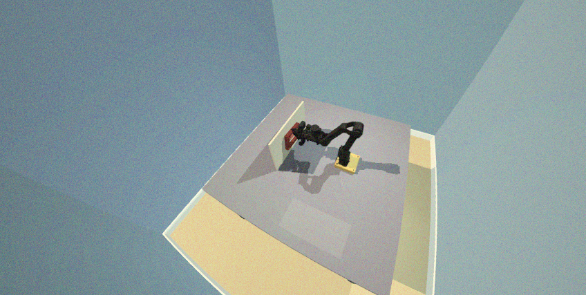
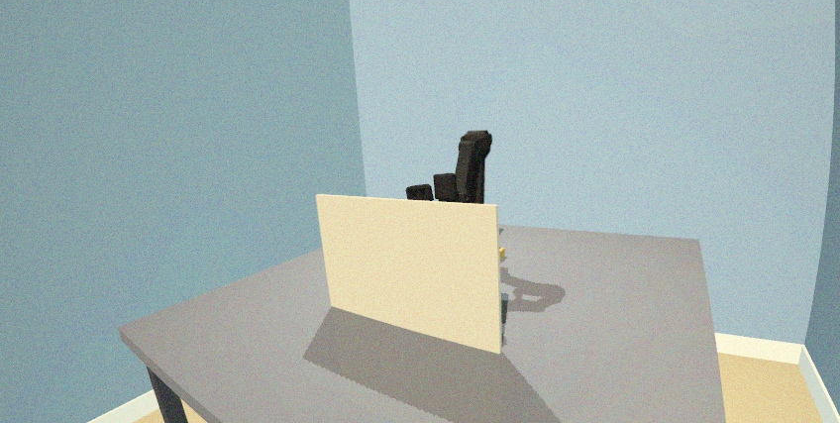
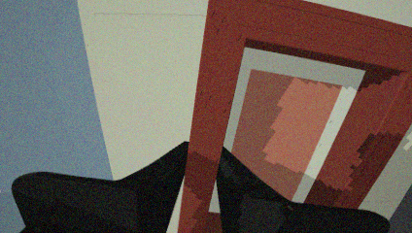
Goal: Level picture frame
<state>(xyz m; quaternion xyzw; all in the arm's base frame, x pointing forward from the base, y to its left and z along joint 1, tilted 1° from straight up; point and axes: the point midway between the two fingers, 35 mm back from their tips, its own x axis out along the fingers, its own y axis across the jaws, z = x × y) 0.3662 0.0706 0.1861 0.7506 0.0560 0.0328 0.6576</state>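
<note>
Right now the dark red picture frame is 1 cm to the left of my gripper tip and 5 cm below it. From my gripper tip the other things lie so: cream wall panel: 2 cm ahead, 1 cm to the right, 7 cm below.
</note>
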